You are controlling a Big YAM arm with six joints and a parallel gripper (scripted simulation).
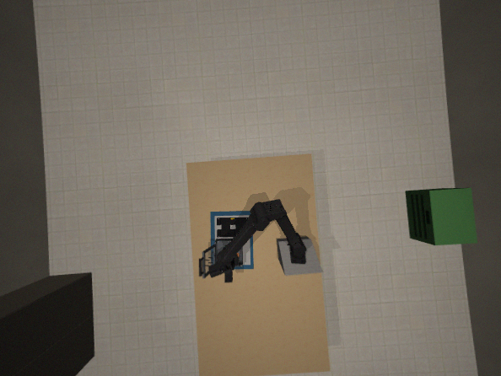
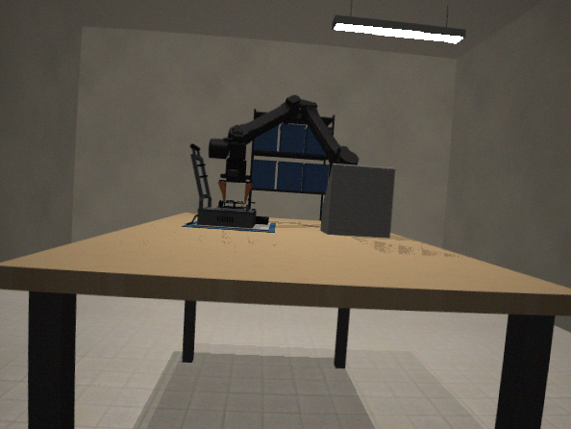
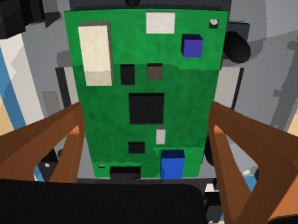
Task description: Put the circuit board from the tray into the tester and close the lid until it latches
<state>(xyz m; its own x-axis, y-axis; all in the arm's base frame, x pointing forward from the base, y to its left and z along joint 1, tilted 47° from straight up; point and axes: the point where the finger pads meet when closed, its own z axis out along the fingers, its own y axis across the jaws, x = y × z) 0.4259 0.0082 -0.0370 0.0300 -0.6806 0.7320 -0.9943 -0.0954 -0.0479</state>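
Right now the green circuit board is right at my hand. Round my hand: black latch hook: 60 mm behind, 60 mm to the left; dark pin plate: 10 mm ahead, 10 mm to the left, 20 mm below; tester lid: 130 mm ahead, 90 mm above.
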